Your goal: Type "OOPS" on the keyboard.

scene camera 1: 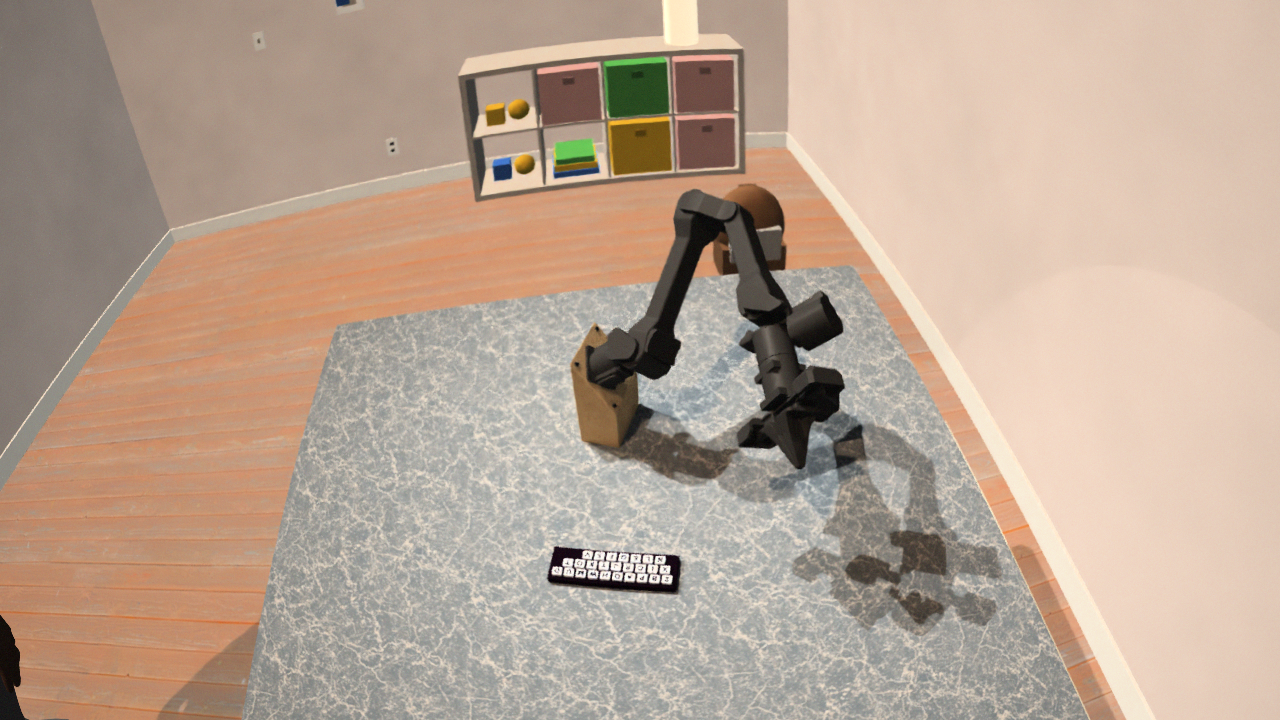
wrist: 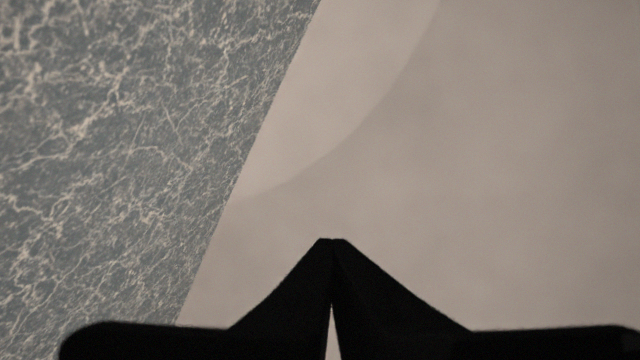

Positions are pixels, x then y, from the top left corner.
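Labels:
My gripper is visible in the wrist view (330,251) and likewise in scene camera 1 (800,468).

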